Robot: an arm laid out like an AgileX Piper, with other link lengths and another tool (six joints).
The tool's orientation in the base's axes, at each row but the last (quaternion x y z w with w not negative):
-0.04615, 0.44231, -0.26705, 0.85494
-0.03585, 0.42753, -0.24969, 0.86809
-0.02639, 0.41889, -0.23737, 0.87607
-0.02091, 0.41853, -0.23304, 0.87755
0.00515, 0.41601, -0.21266, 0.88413
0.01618, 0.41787, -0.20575, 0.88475
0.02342, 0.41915, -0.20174, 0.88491
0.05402, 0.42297, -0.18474, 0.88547
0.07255, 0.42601, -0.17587, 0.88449
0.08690, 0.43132, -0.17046, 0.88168
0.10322, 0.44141, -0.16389, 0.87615
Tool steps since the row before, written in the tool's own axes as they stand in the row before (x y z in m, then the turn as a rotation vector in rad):
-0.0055, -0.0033, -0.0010, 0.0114, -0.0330, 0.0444
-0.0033, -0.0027, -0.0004, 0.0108, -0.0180, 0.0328
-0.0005, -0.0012, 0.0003, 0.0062, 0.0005, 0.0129
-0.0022, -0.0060, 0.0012, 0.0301, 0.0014, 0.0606
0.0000, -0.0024, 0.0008, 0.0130, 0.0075, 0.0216
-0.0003, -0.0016, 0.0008, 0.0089, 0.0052, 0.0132
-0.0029, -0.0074, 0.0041, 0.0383, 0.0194, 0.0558
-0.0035, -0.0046, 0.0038, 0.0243, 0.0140, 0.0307
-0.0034, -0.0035, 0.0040, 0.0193, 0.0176, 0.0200
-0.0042, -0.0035, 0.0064, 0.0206, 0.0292, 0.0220
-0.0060, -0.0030, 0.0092, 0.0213, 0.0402, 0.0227
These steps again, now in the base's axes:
-0.0047, 0.0001, 0.0045, 0.0263, -0.0408, 0.0289
-0.0031, -0.0008, 0.0029, 0.0232, -0.0257, 0.0179
-0.0005, -0.0009, 0.0008, 0.0132, -0.0042, 0.0038
-0.0026, -0.0046, 0.0038, 0.0619, -0.0212, 0.0172
-0.0003, -0.0023, 0.0009, 0.0260, -0.0020, 0.0033
-0.0002, -0.0015, 0.0010, 0.0167, -0.0010, 0.0012
-0.0014, -0.0067, 0.0058, 0.0699, -0.0069, 0.0049
-0.0010, -0.0042, 0.0054, 0.0415, -0.0016, 0.0000
-0.0003, -0.0035, 0.0052, 0.0322, 0.0060, -0.0029
0.0010, -0.0042, 0.0072, 0.0388, 0.0158, -0.0026
0.0023, -0.0046, 0.0102, 0.0439, 0.0256, -0.0024

